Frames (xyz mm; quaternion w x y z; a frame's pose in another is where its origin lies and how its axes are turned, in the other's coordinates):
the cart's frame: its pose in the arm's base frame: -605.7 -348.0 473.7 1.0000 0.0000 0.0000 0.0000
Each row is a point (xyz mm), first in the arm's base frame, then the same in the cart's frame.
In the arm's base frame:
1: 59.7 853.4 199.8
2: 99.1 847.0 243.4
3: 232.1 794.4 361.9
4: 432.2 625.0 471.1
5: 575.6 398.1 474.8
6: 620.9 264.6 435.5
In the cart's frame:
1: 665.4 1201.4 -273.9
2: 704.8 1195.0 -230.3
3: 837.8 1142.4 -111.8
4: 1037.9 973.0 -2.6
5: 1181.3 746.1 1.1
6: 1226.6 612.6 -38.2

